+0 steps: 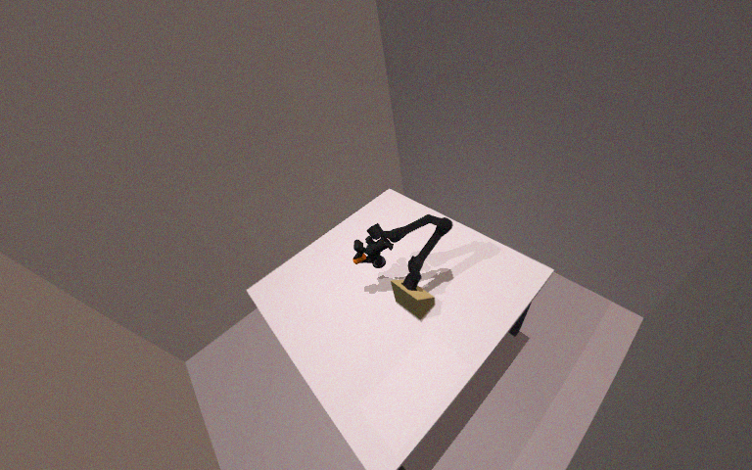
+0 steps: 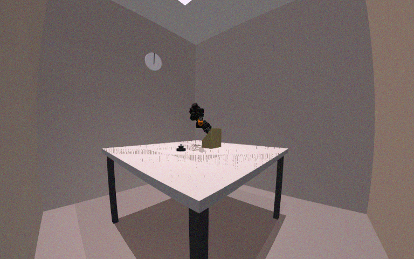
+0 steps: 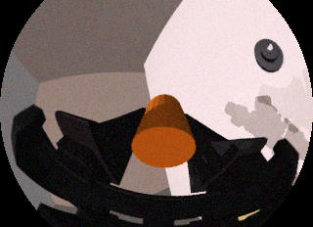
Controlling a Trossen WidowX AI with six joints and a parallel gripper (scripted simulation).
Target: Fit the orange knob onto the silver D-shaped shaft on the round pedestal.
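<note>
The round pedestal lies 21 cm below my gripper tip, 16 cm to the right of it and 9 cm ahead of it. From my gripper tip the other things lie so: orange knob: 2 cm to the right, 2 cm behind, 2 cm above.
</note>
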